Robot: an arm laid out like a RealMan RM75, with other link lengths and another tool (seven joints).
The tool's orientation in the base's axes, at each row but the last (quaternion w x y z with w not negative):
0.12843, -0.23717, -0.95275, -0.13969
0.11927, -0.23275, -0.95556, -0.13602
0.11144, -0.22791, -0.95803, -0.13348
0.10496, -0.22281, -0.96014, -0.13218
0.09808, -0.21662, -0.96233, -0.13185
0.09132, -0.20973, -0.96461, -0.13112
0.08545, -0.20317, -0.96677, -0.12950
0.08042, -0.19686, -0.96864, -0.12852
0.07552, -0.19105, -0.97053, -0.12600
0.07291, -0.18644, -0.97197, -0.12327
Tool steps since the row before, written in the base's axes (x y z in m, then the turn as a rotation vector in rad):
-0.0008, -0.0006, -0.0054, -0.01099, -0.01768, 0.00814
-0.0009, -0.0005, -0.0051, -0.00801, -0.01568, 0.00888
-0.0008, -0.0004, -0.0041, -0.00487, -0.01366, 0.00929
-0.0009, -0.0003, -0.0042, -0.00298, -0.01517, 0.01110
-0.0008, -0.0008, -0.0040, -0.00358, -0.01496, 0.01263
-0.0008, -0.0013, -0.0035, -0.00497, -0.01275, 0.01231
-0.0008, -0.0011, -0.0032, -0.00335, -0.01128, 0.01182
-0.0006, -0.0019, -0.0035, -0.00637, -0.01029, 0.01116
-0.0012, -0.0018, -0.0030, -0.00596, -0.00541, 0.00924
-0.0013, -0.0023, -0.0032, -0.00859, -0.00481, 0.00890
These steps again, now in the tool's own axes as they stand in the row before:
-0.0012, -0.0020, 0.0050, 0.00457, -0.01869, -0.01138
-0.0009, -0.0019, 0.0048, 0.00303, -0.01541, -0.01193
-0.0006, -0.0016, 0.0039, 0.00123, -0.01212, -0.01217
-0.0004, -0.0015, 0.0040, -0.00056, -0.01219, -0.01460
-0.0006, -0.0019, 0.0037, 0.00043, -0.01195, -0.01591
-0.0006, -0.0022, 0.0030, 0.00244, -0.01068, -0.01479
-0.0004, -0.0020, 0.0028, 0.00142, -0.00881, -0.01409
-0.0009, -0.0027, 0.0029, 0.00439, -0.00929, -0.01286
-0.0001, -0.0027, 0.0025, 0.00535, -0.00517, -0.00973
-0.0002, -0.0032, 0.0026, 0.00792, -0.00571, -0.00900

